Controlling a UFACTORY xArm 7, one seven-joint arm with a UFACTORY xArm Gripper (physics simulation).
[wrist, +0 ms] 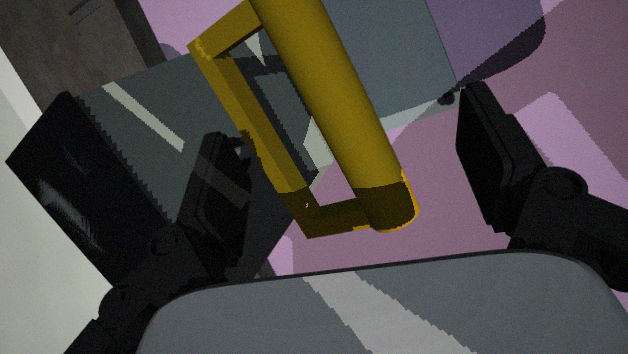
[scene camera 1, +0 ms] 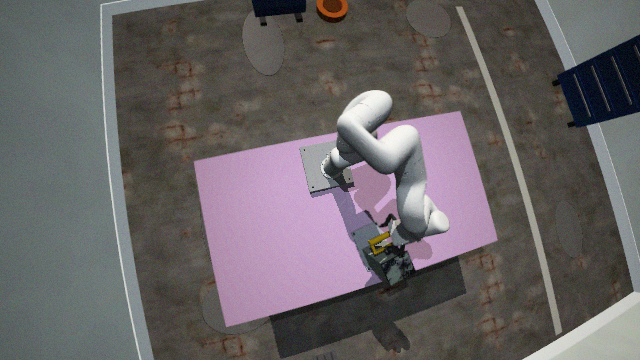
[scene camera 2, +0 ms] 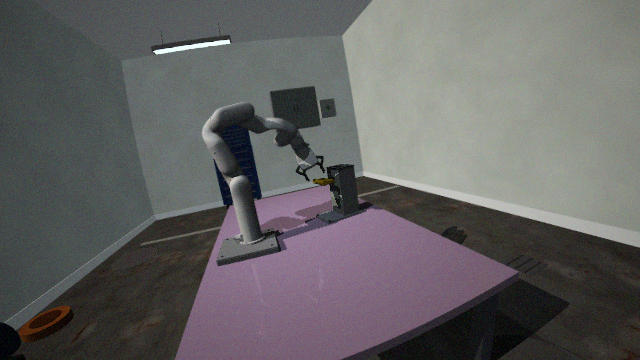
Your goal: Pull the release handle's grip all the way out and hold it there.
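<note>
The yellow release handle [scene camera 1: 379, 237] [scene camera 2: 323, 181] [wrist: 335, 95] is a rectangular frame with a thick round grip bar. It stands out close to the face of the grey upright housing [scene camera 1: 390, 265] [scene camera 2: 349, 190] [wrist: 160, 100]. My gripper [scene camera 2: 315, 175] [wrist: 343, 137] is open wide. In the wrist view its fingers stand on either side of the handle's near end, the left one on the housing side and the right one well clear of the grip. Neither finger is closed on it. The left finger hides the place where the handle's rod meets the housing.
The housing stands on a grey base plate [scene camera 2: 340, 216] near the edge of the pink table [scene camera 1: 260, 225] [scene camera 2: 350, 280]. My arm's mounting plate [scene camera 1: 314, 175] [scene camera 2: 250, 252] is bolted to the same table. An orange ring [scene camera 1: 323, 15] [scene camera 2: 30, 331] lies on the floor.
</note>
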